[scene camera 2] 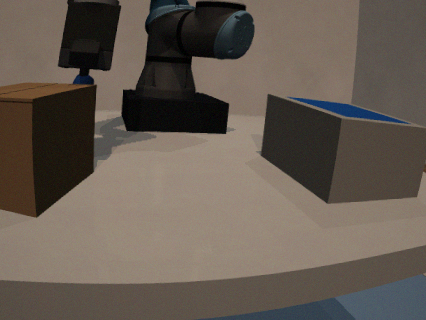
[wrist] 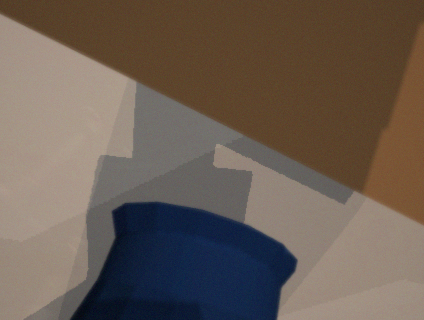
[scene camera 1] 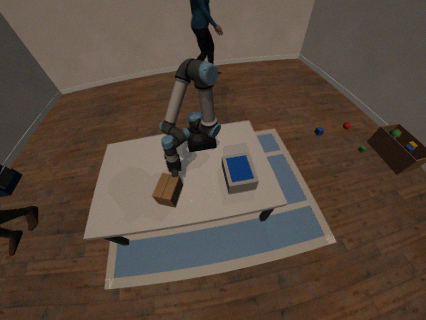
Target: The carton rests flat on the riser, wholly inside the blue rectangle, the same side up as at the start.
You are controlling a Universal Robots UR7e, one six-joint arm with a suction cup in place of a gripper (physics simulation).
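Pixels of known places: hand, its tool point: (wrist: 184,271); arm's base, origin of its link: (scene camera 2: 164,95) (scene camera 1: 198,136).
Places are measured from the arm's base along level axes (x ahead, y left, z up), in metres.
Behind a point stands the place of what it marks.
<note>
The brown carton (scene camera 1: 167,190) {y -0.251, x 0.501, z 0.058 m} (scene camera 2: 62,145) {y -0.206, x 0.502, z -0.007 m} (wrist: 240,65) stands flat on the table, left of the riser, with its seamed face up. The grey riser (scene camera 1: 244,186) {y 0.249, x 0.540, z 0.008 m} (scene camera 2: 377,160) {y 0.225, x 0.540, z -0.009 m} stands on the table to the right, with the blue rectangle (scene camera 1: 240,168) {y 0.250, x 0.420, z 0.048 m} (scene camera 2: 350,109) {y 0.254, x 0.413, z 0.048 m} on its top. My suction cup (scene camera 1: 174,173) {y -0.193, x 0.352, z 0.031 m} (scene camera 2: 83,79) (wrist: 205,215) is at the carton's edge on the robot-base side. In the wrist view table shows between its blue rim and the carton's edge, so it holds nothing. In scene camera 2 the carton hides the cup's lower end.
The white table (scene camera 1: 125,210) {y -0.597, x 0.537, z -0.072 m} (scene camera 2: 200,225) {y -0.049, x 0.585, z -0.072 m} carries the black robot base (scene camera 1: 202,142) {y 0.024, x 0.081, z 0.001 m} (scene camera 2: 175,114) {y 0.011, x 0.100, z -0.031 m} behind the carton and riser. A person (scene camera 1: 202,25) stands beyond the table. A brown toy box (scene camera 1: 392,152) and small toys are on the floor at right.
</note>
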